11 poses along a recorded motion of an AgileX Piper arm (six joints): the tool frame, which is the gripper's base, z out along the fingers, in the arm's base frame.
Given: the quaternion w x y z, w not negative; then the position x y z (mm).
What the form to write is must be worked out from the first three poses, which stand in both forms.
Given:
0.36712, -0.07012, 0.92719, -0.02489, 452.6, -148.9, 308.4
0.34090, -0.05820, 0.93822, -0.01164, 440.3, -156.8, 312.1
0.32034, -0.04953, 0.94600, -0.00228, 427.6, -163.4, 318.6
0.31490, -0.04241, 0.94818, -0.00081, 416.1, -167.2, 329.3
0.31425, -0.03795, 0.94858, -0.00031, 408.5, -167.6, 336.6
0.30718, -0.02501, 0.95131, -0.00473, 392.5, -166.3, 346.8
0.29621, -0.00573, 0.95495, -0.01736, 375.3, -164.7, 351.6
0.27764, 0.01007, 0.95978, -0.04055, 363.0, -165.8, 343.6
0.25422, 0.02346, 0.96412, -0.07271, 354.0, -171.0, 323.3
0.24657, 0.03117, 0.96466, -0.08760, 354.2, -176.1, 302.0
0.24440, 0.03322, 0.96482, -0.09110, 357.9, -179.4, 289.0
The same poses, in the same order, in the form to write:
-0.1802, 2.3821, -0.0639, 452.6, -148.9, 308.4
-0.1514, 2.4410, -0.0303, 440.3, -156.8, 312.1
-0.1302, 2.4860, -0.0060, 427.6, -163.4, 318.6
-0.1117, 2.4984, -0.0021, 416.1, -167.2, 329.3
-0.1000, 2.5003, -0.0008, 408.5, -167.6, 336.6
-0.0662, 2.5162, -0.0125, 392.5, -166.3, 346.8
-0.0152, 2.5397, -0.0462, 375.3, -164.7, 351.6
0.0270, 2.5765, -0.1089, 363.0, -165.8, 343.6
0.0637, 2.6193, -0.1975, 354.0, -171.0, 323.3
0.0850, 2.6311, -0.2389, 354.2, -176.1, 302.0
0.0907, 2.6345, -0.2488, 357.9, -179.4, 289.0

